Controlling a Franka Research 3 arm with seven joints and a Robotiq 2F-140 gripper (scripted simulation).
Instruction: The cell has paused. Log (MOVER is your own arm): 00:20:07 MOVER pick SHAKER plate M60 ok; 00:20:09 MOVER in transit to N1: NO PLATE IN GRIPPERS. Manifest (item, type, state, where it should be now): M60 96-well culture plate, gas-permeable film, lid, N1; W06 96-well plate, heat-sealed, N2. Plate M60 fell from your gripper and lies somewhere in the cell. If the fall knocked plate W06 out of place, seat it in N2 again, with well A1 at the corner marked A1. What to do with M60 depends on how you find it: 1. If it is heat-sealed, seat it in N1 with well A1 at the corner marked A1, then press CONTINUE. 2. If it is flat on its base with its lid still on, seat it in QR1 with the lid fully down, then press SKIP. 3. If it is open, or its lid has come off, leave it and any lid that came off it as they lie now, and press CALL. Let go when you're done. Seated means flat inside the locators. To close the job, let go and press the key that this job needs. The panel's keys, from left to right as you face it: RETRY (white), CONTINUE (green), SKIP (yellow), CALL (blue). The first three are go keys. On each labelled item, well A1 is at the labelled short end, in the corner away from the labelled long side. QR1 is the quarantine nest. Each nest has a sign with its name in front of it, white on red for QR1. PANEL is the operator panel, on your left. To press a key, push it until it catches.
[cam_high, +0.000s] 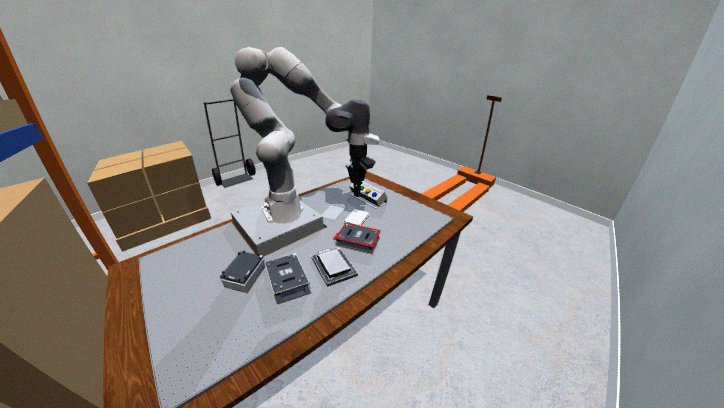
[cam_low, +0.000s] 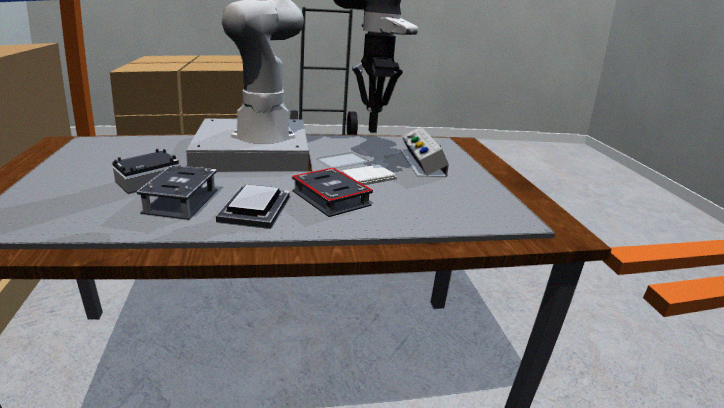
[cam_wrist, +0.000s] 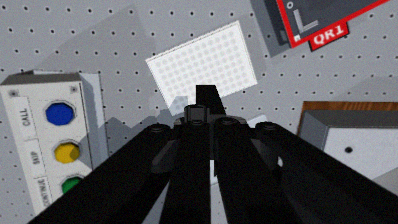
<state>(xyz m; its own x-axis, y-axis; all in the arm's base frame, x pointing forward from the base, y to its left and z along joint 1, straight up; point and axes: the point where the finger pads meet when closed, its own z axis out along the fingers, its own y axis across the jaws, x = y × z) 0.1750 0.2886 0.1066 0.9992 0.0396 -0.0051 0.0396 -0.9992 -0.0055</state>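
My gripper is now 4 cm past the blue call key, 16 cm to the right of it and 9 cm above it. Also, from my hand: yellow skip key: 9 cm behind, 16 cm to the left, 9 cm below; clear lid: 12 cm behind, 6 cm to the right, 16 cm below; white-topped plate: 15 cm below.
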